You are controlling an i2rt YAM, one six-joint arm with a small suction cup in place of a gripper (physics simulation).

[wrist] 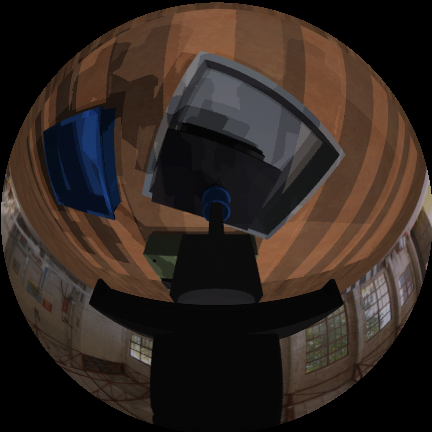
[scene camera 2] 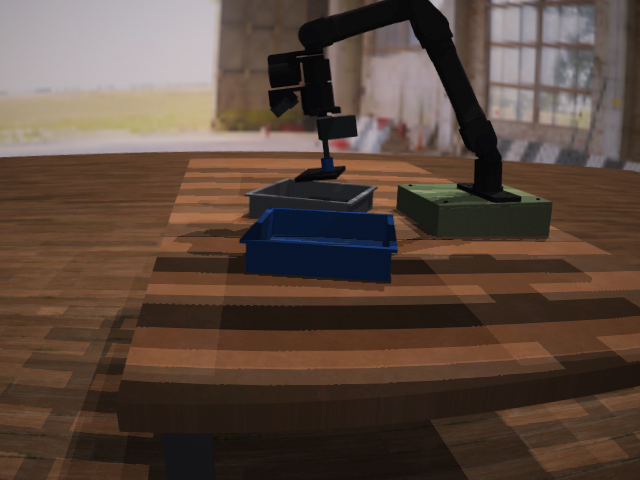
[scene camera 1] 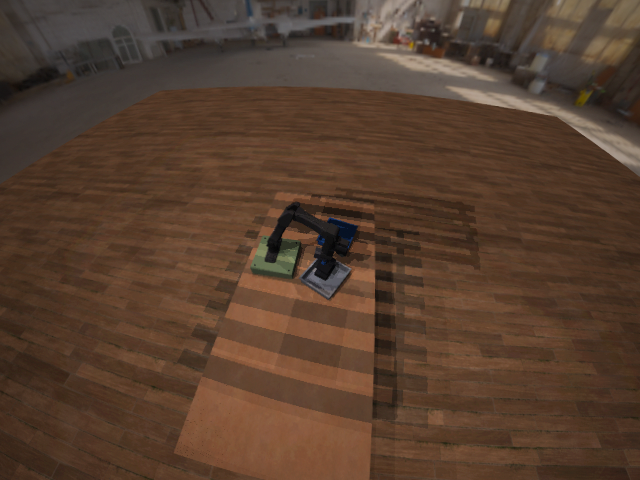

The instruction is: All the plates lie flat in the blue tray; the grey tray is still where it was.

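Seen in the pictures: hand, its tool point: (wrist: 215,194) (scene camera 1: 323,263); arm's base, origin of its link: (scene camera 2: 487,194) (scene camera 1: 273,249).
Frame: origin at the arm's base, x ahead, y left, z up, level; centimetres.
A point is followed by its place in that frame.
Note:
My suction cup (scene camera 1: 324,262) (scene camera 2: 327,164) (wrist: 216,200) has a flat black plate (scene camera 1: 324,271) {x 35.5, y -13.5, z 2.6 cm} (scene camera 2: 320,173) {x 36.4, y -4.8, z 2.8 cm} (wrist: 210,162) {x 38.0, y -7.4, z 2.5 cm} on its underside. The plate hangs slightly tilted, just above the rim of the grey tray (scene camera 1: 315,288) {x 31.4, y -23.2, z -1.8 cm} (scene camera 2: 258,208) {x 48.9, y -5.9, z -4.8 cm} (wrist: 240,100) {x 44.4, y -11.4, z -6.5 cm}. Below it in the tray is a dark shape (scene camera 2: 328,198) {x 33.0, y -11.8, z -3.7 cm} (wrist: 224,140) {x 38.6, y -9.0, z -3.7 cm}, with dark edges like those of another plate; the held plate partly hides it, so I cannot tell how many plates lie there. The blue tray (scene camera 1: 343,226) {x 44.2, y 32.7, z -5.6 cm} (scene camera 2: 320,260) {x 43.4, y 33.5, z -4.3 cm} (wrist: 82,155) {x 41.1, y 20.6, z -6.5 cm} stands beside the grey tray, and no plate shows in it.
The green base block (scene camera 1: 285,263) {x 10.1, y -9.1, z -0.7 cm} (scene camera 2: 491,219) {x 4.1, y 10.7, z -3.3 cm} (wrist: 159,245) {x 16.0, y 6.4, z -3.4 cm} carries the arm and stands close beside the grey tray. Both trays have raised walls. The blue tray is nearer the table's front edge in the second scene view. Shadow bands cross the wooden table (scene camera 1: 289,361) {x 24.0, y -64.2, z -6.9 cm} (scene camera 2: 310,341) {x 48.6, y 55.9, z -6.8 cm}.

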